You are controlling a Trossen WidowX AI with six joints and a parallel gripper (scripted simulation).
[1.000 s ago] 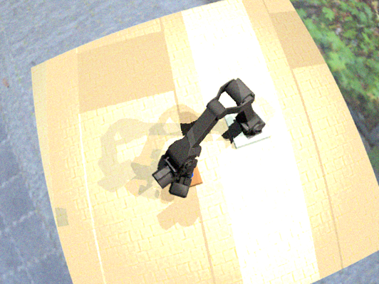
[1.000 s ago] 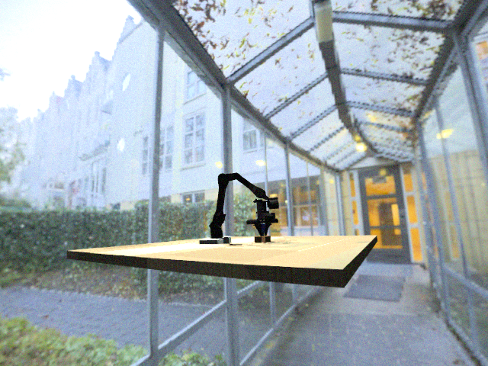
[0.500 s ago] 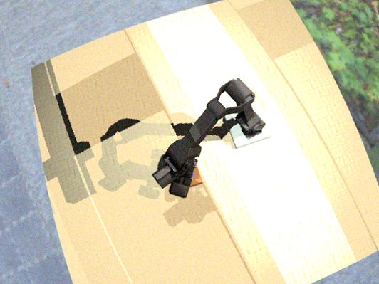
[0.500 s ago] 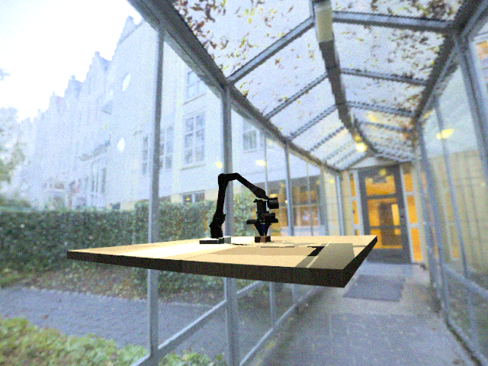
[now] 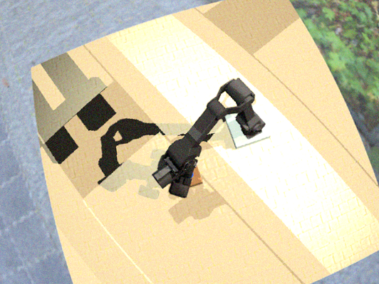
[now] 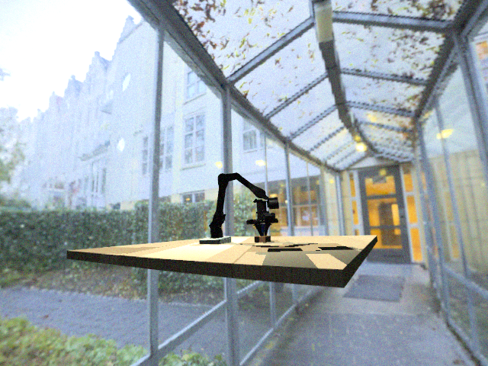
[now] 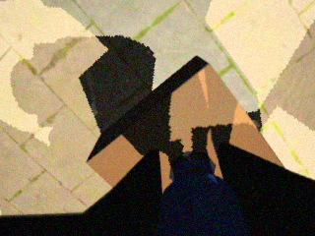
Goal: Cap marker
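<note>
Now: the blue cap 5 cm above my gripper tip, 1 cm to the left of it and 1 cm behind it. Round my gripper tip: holder block: 2 cm below, 1 cm to the left, 1 cm behind.
</note>
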